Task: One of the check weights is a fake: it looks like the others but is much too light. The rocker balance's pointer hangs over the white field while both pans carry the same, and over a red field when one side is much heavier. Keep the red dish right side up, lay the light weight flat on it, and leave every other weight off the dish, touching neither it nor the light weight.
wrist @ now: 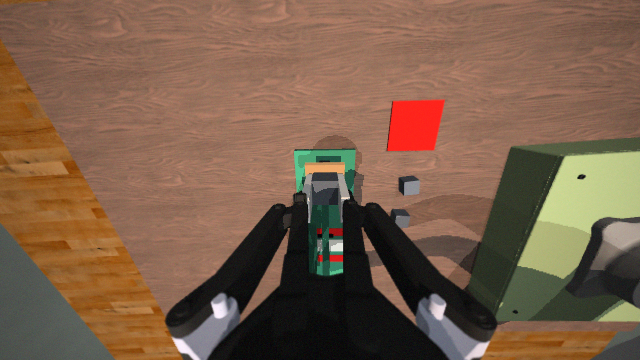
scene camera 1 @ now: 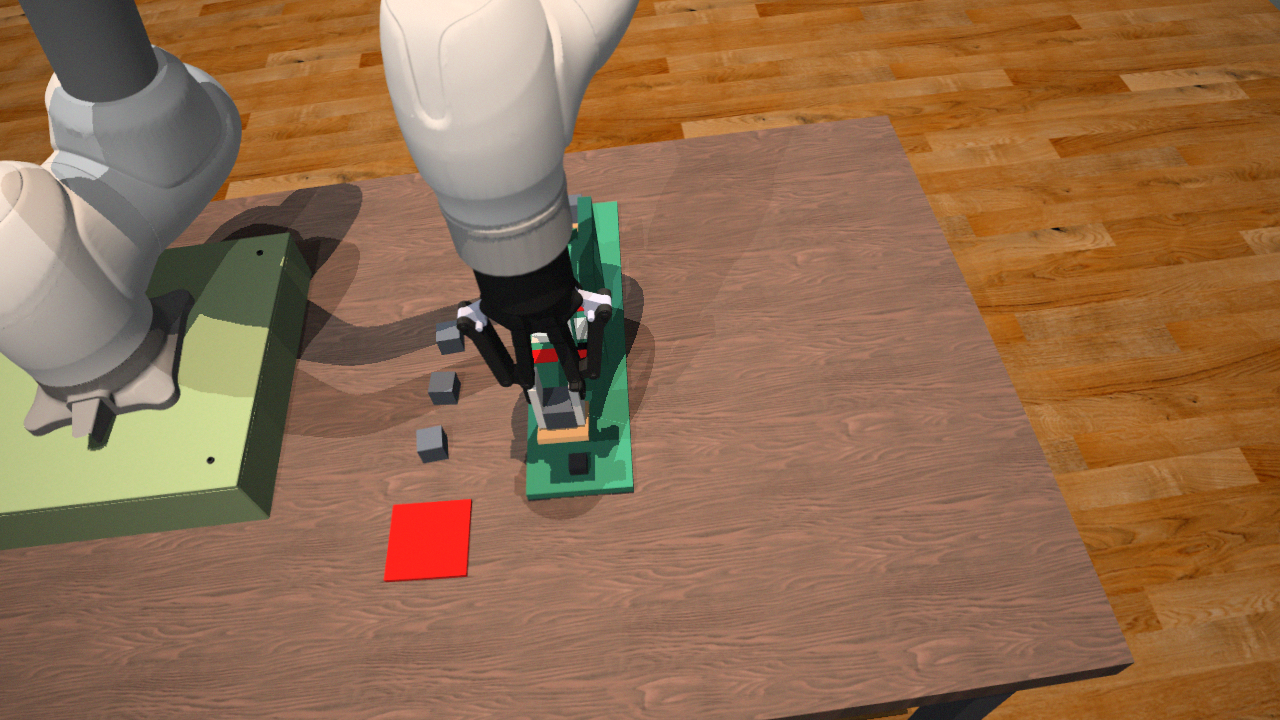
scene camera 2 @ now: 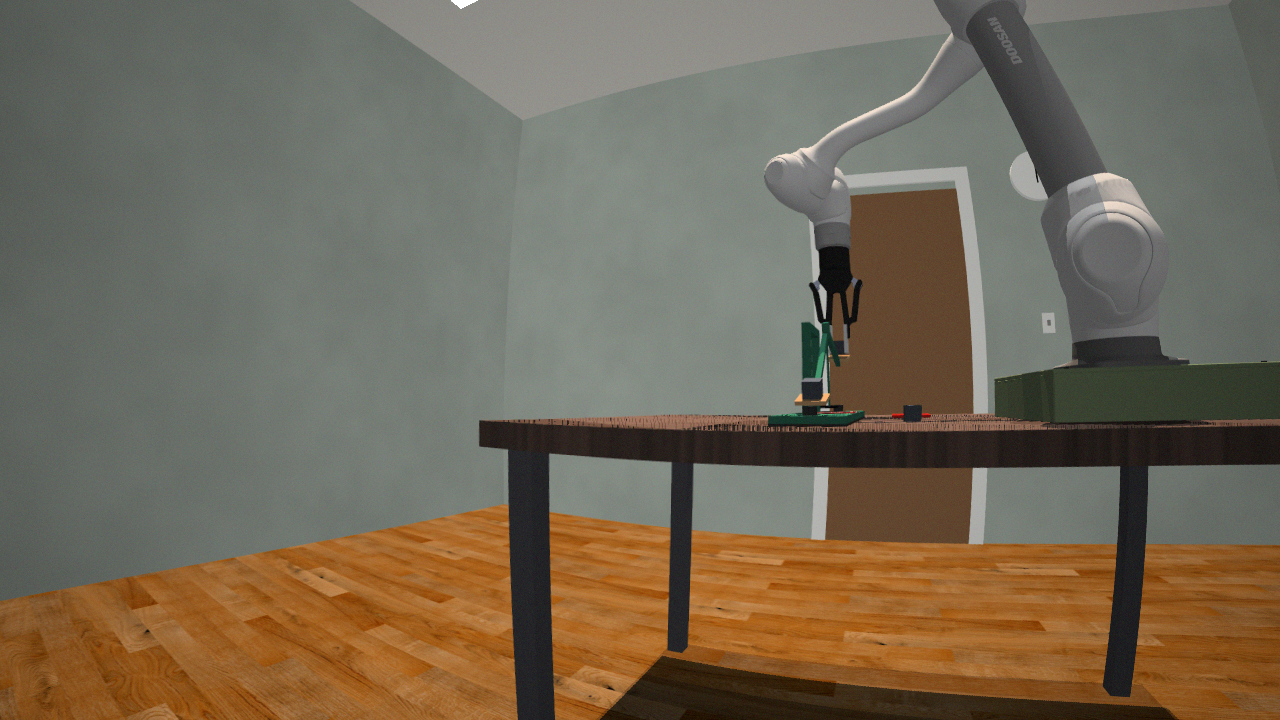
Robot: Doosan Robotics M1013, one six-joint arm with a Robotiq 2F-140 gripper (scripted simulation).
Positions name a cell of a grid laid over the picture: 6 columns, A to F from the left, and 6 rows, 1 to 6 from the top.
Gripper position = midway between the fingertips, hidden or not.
In view: the gripper (scene camera 1: C4), a flat red dish (scene camera 1: C5) and a green rocker balance (scene camera 1: C4).
The flat red dish is seen too in the wrist view (wrist: D3). The green rocker balance also shows in the wrist view (wrist: D4). The gripper also shows in the wrist view (wrist: D4) and in scene camera 2 (scene camera 2: D3).
